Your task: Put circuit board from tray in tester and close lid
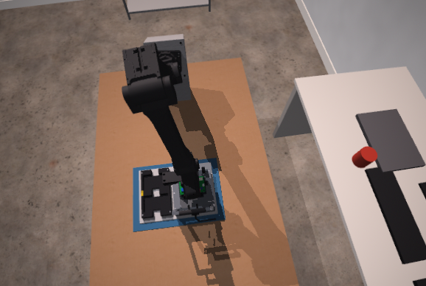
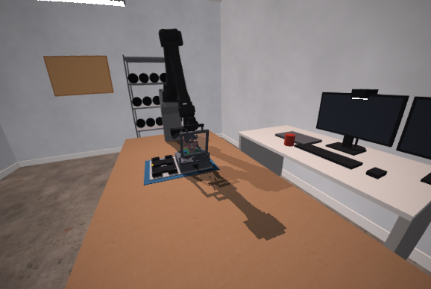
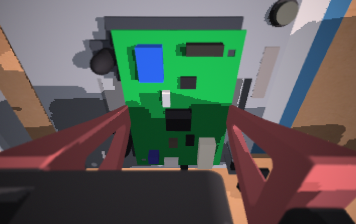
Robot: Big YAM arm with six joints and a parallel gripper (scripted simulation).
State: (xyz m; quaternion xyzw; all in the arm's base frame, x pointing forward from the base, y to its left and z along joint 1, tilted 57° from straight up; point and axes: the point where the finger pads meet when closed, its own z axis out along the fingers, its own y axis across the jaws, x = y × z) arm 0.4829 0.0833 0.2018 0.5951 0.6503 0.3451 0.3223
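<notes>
The green circuit board lies right at my hand. From my hand the other things lie so: clear lid 130 mm ahead, 100 mm above, 20 mm to the left.
</notes>
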